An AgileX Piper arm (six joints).
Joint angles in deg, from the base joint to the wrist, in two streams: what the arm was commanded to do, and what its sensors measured. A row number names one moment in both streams.
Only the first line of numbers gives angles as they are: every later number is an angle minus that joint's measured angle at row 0.
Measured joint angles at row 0: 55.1 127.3 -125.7 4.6 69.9 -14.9
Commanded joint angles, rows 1 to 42: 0.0 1.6 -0.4 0.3 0.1 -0.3; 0.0 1.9 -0.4 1.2 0.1 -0.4; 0.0 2.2 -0.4 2.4 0.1 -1.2; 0.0 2.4 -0.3 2.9 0.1 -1.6; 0.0 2.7 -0.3 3.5 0.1 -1.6; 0.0 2.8 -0.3 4.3 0.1 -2.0; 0.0 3.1 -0.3 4.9 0.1 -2.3; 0.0 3.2 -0.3 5.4 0.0 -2.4; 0.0 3.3 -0.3 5.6 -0.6 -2.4; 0.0 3.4 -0.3 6.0 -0.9 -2.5; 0.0 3.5 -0.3 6.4 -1.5 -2.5; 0.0 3.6 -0.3 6.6 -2.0 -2.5; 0.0 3.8 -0.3 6.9 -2.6 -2.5; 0.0 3.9 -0.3 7.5 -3.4 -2.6; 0.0 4.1 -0.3 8.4 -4.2 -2.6; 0.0 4.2 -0.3 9.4 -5.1 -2.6; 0.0 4.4 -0.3 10.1 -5.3 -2.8; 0.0 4.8 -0.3 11.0 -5.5 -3.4; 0.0 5.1 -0.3 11.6 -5.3 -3.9; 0.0 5.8 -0.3 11.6 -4.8 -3.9; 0.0 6.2 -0.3 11.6 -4.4 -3.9; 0.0 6.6 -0.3 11.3 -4.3 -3.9; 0.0 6.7 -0.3 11.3 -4.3 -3.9; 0.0 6.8 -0.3 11.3 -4.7 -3.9; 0.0 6.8 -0.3 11.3 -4.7 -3.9; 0.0 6.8 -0.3 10.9 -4.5 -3.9; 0.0 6.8 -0.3 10.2 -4.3 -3.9; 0.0 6.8 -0.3 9.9 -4.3 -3.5; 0.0 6.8 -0.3 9.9 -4.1 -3.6; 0.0 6.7 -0.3 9.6 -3.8 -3.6; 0.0 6.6 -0.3 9.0 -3.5 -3.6; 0.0 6.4 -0.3 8.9 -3.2 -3.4; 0.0 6.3 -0.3 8.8 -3.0 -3.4; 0.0 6.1 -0.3 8.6 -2.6 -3.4; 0.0 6.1 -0.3 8.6 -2.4 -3.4; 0.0 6.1 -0.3 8.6 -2.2 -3.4; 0.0 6.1 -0.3 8.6 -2.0 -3.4; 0.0 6.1 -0.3 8.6 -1.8 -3.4; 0.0 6.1 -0.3 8.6 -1.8 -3.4; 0.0 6.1 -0.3 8.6 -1.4 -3.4; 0.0 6.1 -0.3 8.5 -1.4 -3.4; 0.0 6.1 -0.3 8.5 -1.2 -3.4
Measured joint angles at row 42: -0.6 6.8 -0.2 6.2 -3.6 -3.5
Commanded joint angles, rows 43 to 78: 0.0 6.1 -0.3 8.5 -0.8 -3.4; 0.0 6.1 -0.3 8.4 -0.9 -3.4; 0.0 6.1 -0.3 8.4 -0.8 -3.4; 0.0 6.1 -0.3 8.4 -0.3 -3.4; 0.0 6.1 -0.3 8.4 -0.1 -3.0; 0.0 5.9 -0.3 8.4 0.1 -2.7; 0.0 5.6 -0.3 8.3 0.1 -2.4; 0.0 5.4 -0.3 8.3 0.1 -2.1; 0.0 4.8 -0.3 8.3 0.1 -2.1; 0.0 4.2 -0.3 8.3 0.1 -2.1; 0.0 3.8 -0.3 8.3 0.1 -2.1; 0.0 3.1 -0.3 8.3 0.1 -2.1; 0.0 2.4 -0.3 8.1 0.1 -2.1; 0.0 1.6 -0.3 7.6 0.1 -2.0; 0.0 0.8 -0.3 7.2 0.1 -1.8; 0.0 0.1 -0.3 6.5 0.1 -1.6; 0.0 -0.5 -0.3 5.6 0.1 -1.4; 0.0 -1.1 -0.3 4.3 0.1 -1.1; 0.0 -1.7 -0.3 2.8 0.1 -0.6; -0.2 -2.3 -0.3 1.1 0.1 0.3; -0.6 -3.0 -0.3 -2.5 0.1 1.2; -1.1 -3.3 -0.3 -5.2 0.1 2.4; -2.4 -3.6 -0.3 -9.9 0.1 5.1; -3.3 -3.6 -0.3 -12.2 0.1 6.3; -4.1 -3.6 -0.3 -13.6 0.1 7.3; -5.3 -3.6 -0.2 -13.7 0.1 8.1; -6.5 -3.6 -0.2 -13.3 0.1 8.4; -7.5 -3.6 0.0 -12.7 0.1 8.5; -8.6 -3.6 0.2 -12.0 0.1 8.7; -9.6 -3.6 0.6 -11.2 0.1 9.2; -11.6 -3.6 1.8 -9.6 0.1 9.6; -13.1 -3.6 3.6 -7.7 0.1 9.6; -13.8 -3.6 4.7 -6.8 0.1 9.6; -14.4 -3.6 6.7 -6.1 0.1 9.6; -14.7 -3.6 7.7 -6.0 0.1 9.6; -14.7 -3.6 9.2 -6.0 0.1 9.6
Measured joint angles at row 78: -13.7 -2.9 5.2 -7.3 -0.2 9.5
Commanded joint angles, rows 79 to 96: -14.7 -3.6 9.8 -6.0 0.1 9.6; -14.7 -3.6 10.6 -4.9 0.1 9.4; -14.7 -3.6 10.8 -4.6 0.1 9.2; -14.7 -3.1 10.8 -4.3 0.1 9.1; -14.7 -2.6 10.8 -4.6 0.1 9.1; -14.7 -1.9 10.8 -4.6 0.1 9.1; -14.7 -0.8 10.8 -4.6 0.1 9.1; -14.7 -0.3 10.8 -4.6 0.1 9.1; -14.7 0.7 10.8 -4.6 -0.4 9.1; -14.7 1.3 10.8 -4.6 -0.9 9.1; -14.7 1.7 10.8 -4.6 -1.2 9.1; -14.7 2.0 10.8 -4.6 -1.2 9.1; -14.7 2.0 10.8 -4.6 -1.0 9.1; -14.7 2.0 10.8 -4.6 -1.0 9.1; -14.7 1.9 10.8 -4.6 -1.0 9.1; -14.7 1.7 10.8 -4.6 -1.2 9.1; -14.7 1.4 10.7 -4.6 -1.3 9.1; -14.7 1.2 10.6 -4.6 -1.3 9.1
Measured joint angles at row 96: -14.4 2.2 10.7 -4.1 -0.8 9.3
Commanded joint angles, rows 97 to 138: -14.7 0.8 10.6 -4.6 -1.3 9.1; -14.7 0.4 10.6 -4.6 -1.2 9.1; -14.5 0.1 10.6 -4.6 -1.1 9.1; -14.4 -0.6 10.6 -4.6 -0.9 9.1; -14.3 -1.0 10.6 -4.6 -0.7 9.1; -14.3 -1.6 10.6 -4.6 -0.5 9.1; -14.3 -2.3 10.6 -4.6 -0.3 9.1; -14.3 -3.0 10.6 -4.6 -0.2 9.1; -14.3 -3.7 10.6 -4.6 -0.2 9.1; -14.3 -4.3 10.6 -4.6 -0.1 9.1; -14.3 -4.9 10.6 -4.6 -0.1 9.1; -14.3 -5.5 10.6 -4.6 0.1 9.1; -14.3 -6.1 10.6 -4.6 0.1 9.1; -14.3 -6.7 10.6 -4.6 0.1 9.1; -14.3 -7.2 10.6 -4.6 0.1 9.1; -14.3 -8.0 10.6 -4.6 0.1 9.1; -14.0 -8.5 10.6 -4.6 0.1 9.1; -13.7 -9.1 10.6 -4.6 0.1 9.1; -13.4 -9.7 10.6 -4.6 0.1 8.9; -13.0 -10.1 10.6 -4.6 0.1 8.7; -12.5 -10.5 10.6 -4.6 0.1 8.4; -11.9 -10.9 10.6 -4.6 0.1 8.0; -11.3 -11.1 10.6 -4.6 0.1 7.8; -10.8 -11.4 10.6 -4.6 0.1 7.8; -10.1 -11.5 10.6 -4.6 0.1 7.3; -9.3 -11.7 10.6 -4.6 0.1 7.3; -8.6 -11.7 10.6 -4.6 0.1 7.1; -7.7 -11.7 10.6 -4.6 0.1 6.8; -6.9 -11.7 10.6 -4.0 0.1 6.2; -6.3 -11.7 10.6 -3.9 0.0 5.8; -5.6 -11.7 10.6 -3.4 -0.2 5.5; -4.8 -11.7 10.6 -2.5 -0.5 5.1; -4.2 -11.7 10.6 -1.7 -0.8 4.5; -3.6 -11.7 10.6 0.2 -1.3 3.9; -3.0 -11.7 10.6 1.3 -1.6 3.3; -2.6 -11.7 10.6 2.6 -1.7 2.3; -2.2 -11.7 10.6 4.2 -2.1 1.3; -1.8 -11.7 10.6 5.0 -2.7 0.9; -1.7 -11.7 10.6 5.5 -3.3 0.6; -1.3 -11.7 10.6 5.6 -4.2 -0.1; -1.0 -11.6 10.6 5.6 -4.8 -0.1; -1.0 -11.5 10.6 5.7 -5.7 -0.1
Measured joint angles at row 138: -1.6 -11.2 10.7 4.8 -2.5 1.6
